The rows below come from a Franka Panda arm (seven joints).
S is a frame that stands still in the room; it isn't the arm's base.
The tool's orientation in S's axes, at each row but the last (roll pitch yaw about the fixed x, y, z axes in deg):
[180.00 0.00 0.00]
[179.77 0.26 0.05]
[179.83 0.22 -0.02]
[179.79 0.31 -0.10]
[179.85 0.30 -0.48]
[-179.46 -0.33 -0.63]
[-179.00 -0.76 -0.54]
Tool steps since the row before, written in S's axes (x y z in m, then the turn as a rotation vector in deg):
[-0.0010 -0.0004 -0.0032 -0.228 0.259 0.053]
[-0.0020 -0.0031 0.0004 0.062 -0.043 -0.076]
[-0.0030 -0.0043 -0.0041 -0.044 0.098 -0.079]
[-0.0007 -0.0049 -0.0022 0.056 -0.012 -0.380]
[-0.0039 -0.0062 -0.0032 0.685 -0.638 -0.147]
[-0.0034 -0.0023 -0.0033 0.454 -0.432 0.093]
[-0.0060 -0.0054 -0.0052 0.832 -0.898 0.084]
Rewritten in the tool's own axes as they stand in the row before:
[-0.0010 0.0004 0.0032 -0.228 -0.259 -0.053]
[-0.0020 0.0031 -0.0004 0.062 0.043 0.076]
[-0.0030 0.0043 0.0041 -0.044 -0.098 0.079]
[-0.0007 0.0049 0.0022 0.058 0.011 0.380]
[-0.0038 0.0062 0.0032 0.691 0.632 0.145]
[-0.0034 0.0024 0.0033 0.459 0.426 -0.094]
[-0.0060 0.0055 0.0050 0.841 0.889 -0.088]

